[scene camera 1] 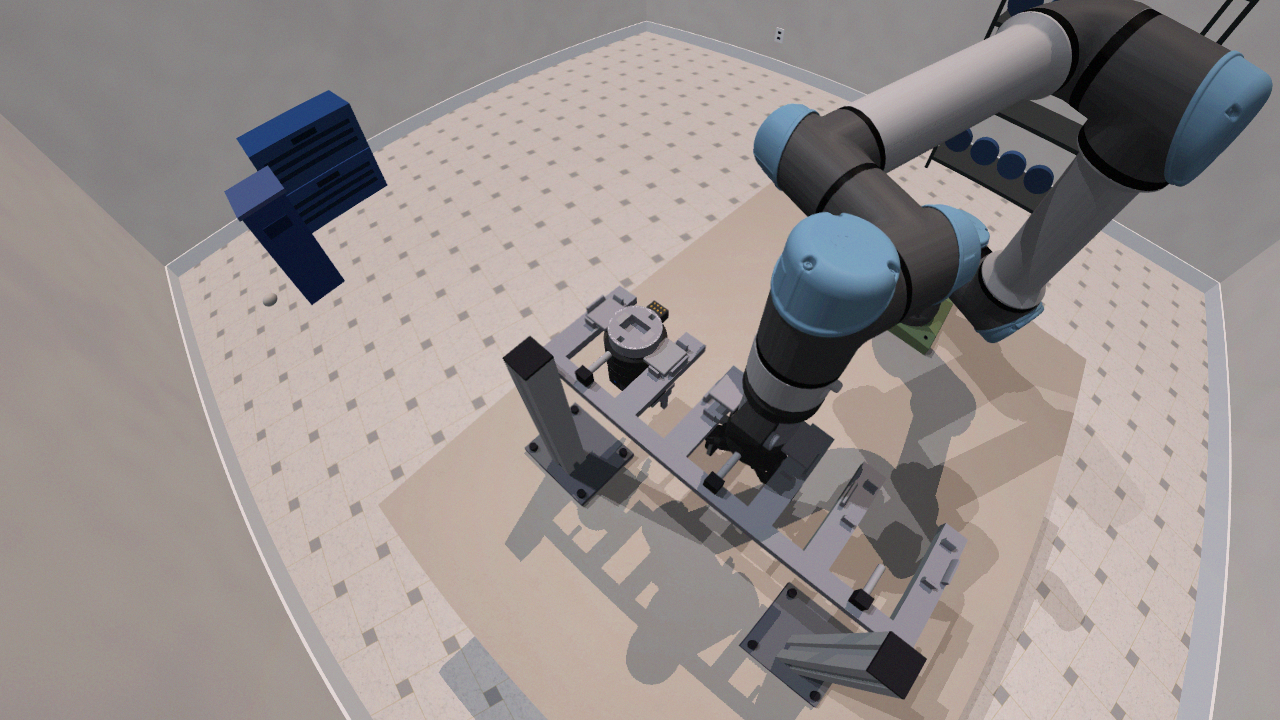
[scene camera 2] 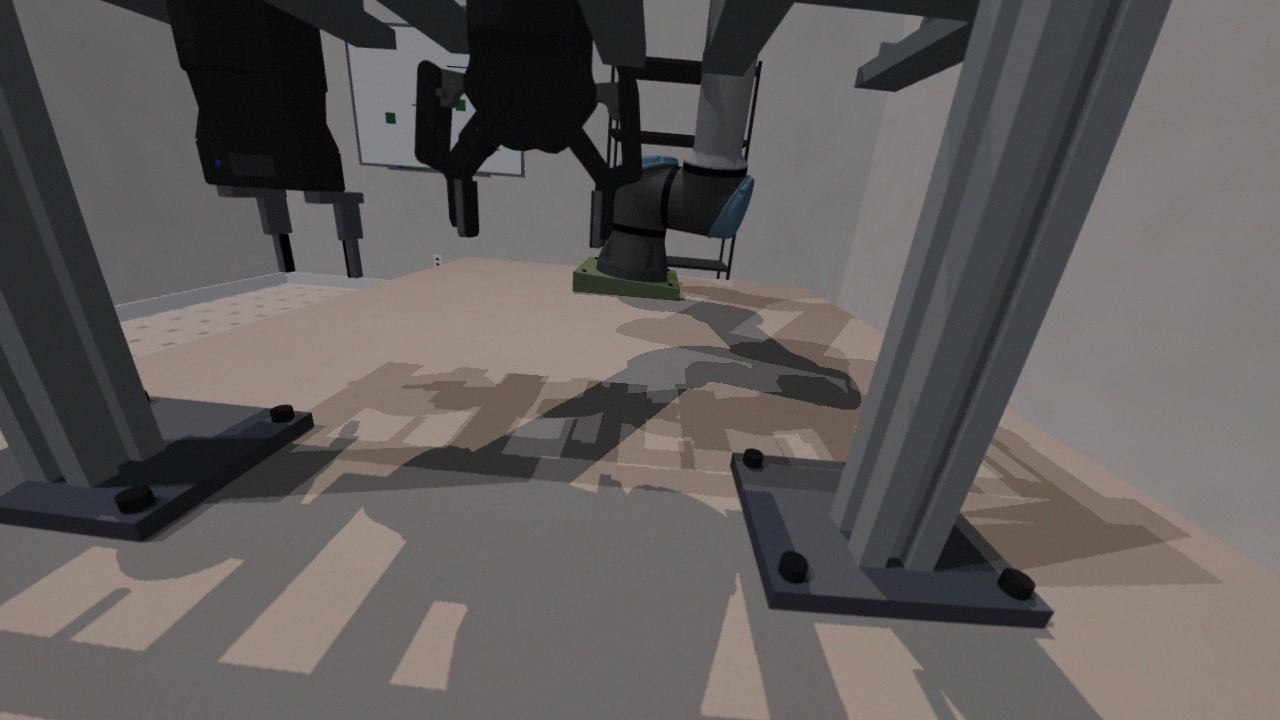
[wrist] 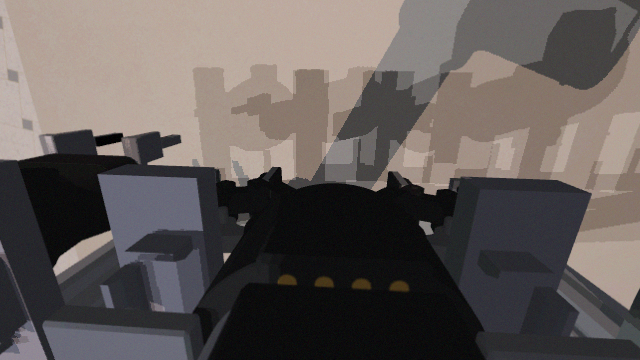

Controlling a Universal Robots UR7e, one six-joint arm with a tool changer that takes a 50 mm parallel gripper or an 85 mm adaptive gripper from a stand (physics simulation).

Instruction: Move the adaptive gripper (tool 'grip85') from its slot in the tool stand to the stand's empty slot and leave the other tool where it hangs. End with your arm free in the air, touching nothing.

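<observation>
The adaptive gripper is black and mounted on the arm's wrist. It hangs upright between the two fork arms of the stand's middle slot, its fingers open and empty below the forks. Its grey side plates show above the fork arms; whether they touch them I cannot tell. The tool stand has three slots. The other tool, the parallel gripper, hangs in one end slot. The other end slot is empty.
The stand's rear beam runs behind the slots, with a black-ended pin near the adaptive gripper. Bolted foot plates carry the posts. The arm's green base stands beyond the forks. A blue cabinet is at the far left.
</observation>
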